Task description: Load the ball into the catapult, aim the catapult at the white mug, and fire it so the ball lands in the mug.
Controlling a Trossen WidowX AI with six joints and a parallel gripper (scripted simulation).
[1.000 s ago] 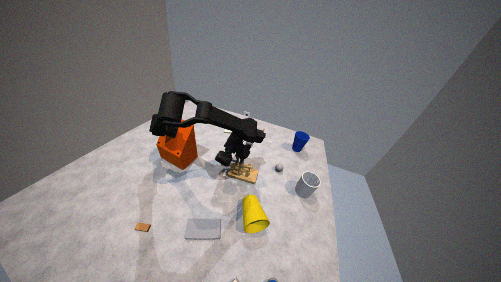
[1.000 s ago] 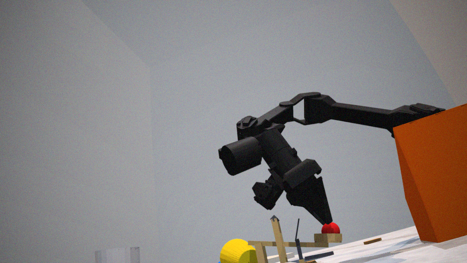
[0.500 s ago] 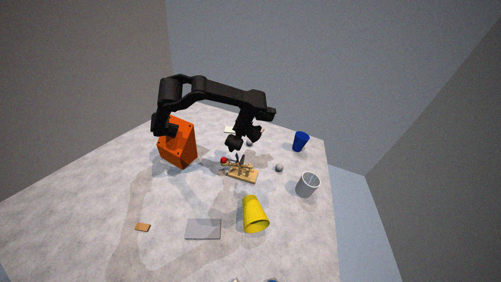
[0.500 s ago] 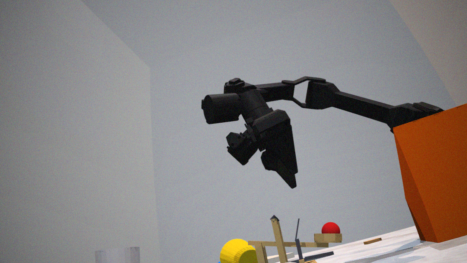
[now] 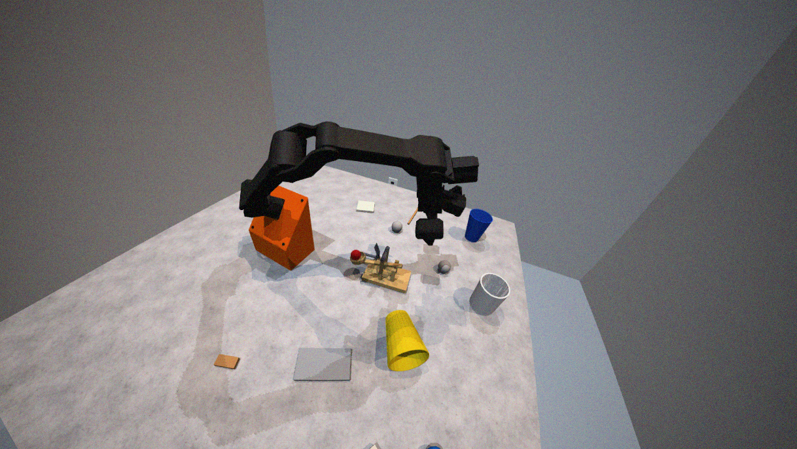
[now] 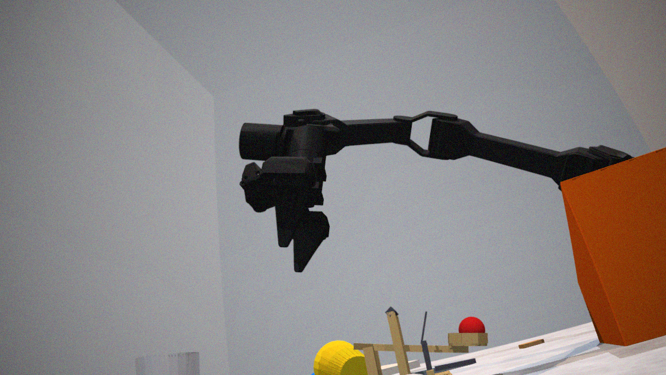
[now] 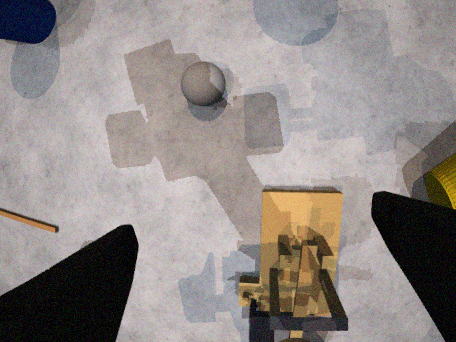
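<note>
Now: the red ball 20 cm behind my gripper tip, 6 cm to the right of it and 13 cm below it. Round my gripper tip: white mug (22 cm ahead, 2 cm to the right, 16 cm below); blue cup (17 cm ahead, 31 cm to the left, 16 cm below); wooden catapult (13 cm behind, 3 cm to the right, 14 cm below).
</note>
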